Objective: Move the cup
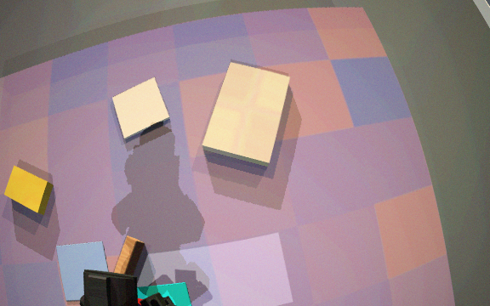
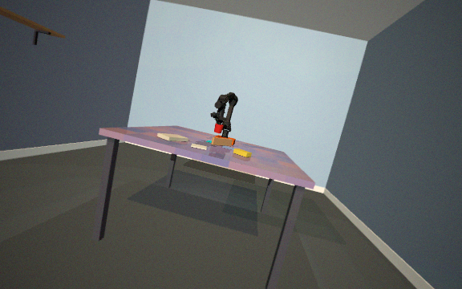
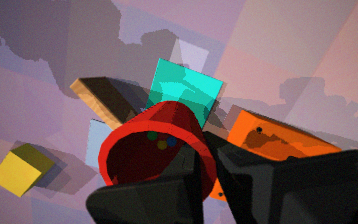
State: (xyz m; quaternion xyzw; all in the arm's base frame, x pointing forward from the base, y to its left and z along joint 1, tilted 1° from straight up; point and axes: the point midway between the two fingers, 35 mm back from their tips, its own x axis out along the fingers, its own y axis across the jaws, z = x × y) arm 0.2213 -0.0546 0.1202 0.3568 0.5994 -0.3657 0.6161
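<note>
My gripper tip is now 20 mm short of the teal pad and 140 mm above it. From my gripper tip the other things lie so: red cup: 30 mm ahead, 10 mm to the left; light blue pad: 110 mm ahead, 150 mm to the left, 140 mm below; wooden block: 60 mm ahead, 80 mm to the left, 110 mm below.
</note>
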